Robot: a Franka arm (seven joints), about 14 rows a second.
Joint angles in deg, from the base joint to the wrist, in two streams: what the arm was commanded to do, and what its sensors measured. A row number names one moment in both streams.
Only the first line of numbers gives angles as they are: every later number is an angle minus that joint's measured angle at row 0.
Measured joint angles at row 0: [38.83, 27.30, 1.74, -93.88, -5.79, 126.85, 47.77]
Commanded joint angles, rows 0 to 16: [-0.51, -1.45, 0.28, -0.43, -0.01, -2.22, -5.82]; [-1.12, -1.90, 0.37, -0.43, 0.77, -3.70, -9.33]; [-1.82, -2.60, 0.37, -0.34, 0.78, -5.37, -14.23]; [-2.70, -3.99, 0.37, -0.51, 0.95, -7.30, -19.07]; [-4.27, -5.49, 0.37, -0.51, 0.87, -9.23, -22.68]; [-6.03, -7.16, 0.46, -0.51, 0.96, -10.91, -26.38]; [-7.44, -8.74, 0.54, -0.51, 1.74, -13.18, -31.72]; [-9.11, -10.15, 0.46, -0.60, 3.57, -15.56, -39.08]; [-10.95, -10.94, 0.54, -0.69, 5.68, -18.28, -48.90]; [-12.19, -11.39, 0.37, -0.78, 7.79, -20.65, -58.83]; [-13.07, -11.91, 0.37, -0.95, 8.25, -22.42, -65.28]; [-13.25, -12.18, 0.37, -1.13, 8.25, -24.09, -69.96]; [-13.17, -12.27, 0.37, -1.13, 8.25, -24.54, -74.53]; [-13.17, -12.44, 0.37, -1.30, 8.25, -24.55, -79.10]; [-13.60, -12.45, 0.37, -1.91, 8.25, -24.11, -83.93]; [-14.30, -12.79, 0.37, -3.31, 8.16, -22.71, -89.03]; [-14.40, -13.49, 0.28, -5.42, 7.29, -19.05, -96.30]
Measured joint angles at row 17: [-13.10, -11.29, -0.10, -1.23, 7.05, -23.32, -85.90]
